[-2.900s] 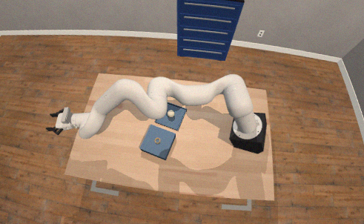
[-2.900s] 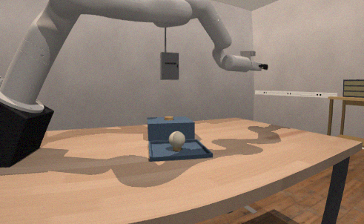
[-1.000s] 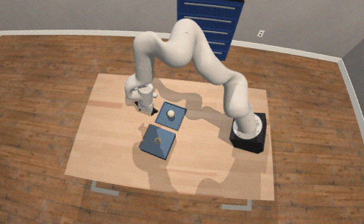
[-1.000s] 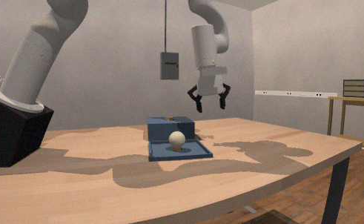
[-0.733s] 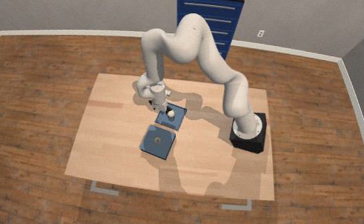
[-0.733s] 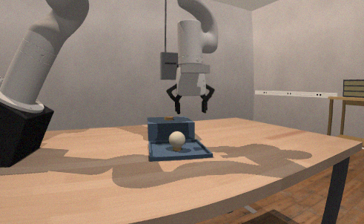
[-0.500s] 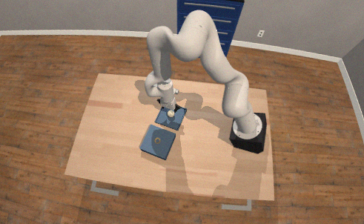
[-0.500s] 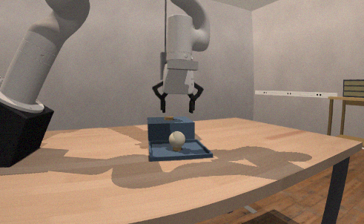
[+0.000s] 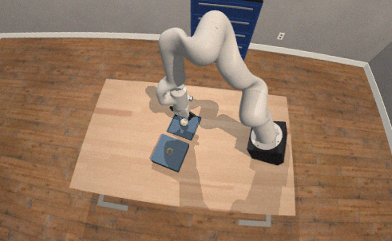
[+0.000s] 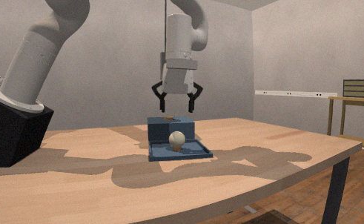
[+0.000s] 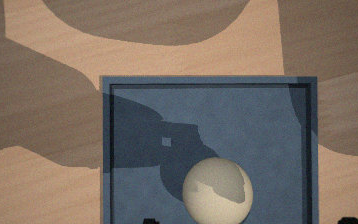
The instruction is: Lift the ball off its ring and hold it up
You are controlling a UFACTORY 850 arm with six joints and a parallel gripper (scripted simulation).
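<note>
Now: hand 10 cm above the cream ball. The rest, counted from my hand: flat blue tray: 14 cm below.
</note>
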